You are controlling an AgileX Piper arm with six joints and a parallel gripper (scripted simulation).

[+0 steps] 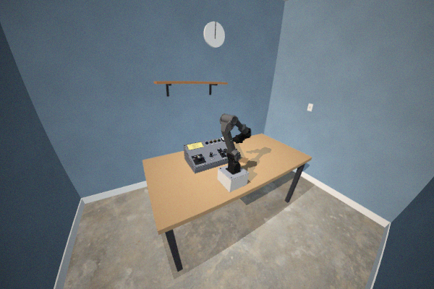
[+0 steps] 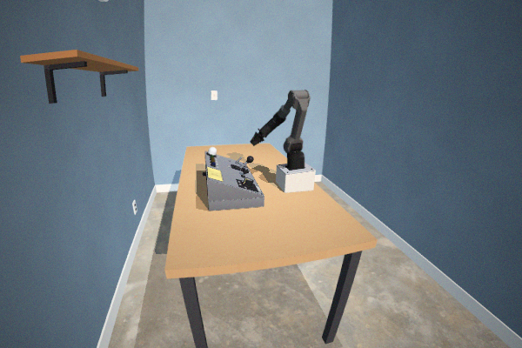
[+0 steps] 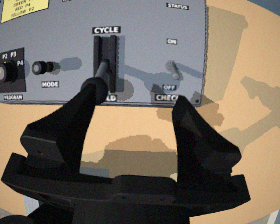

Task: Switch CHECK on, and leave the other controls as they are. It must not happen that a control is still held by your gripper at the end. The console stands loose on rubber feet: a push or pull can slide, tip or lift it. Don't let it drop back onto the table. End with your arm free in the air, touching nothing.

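My hand is 7 cm short of the check toggle, 6 cm to the left of it and 12 cm above it. Also, from my hand: cycle lever (5 cm ahead, 6 cm to the left, 11 cm below); then grey console (11 cm ahead, 12 cm to the left, 14 cm below); then mode toggle (8 cm ahead, 18 cm to the left, 11 cm below).
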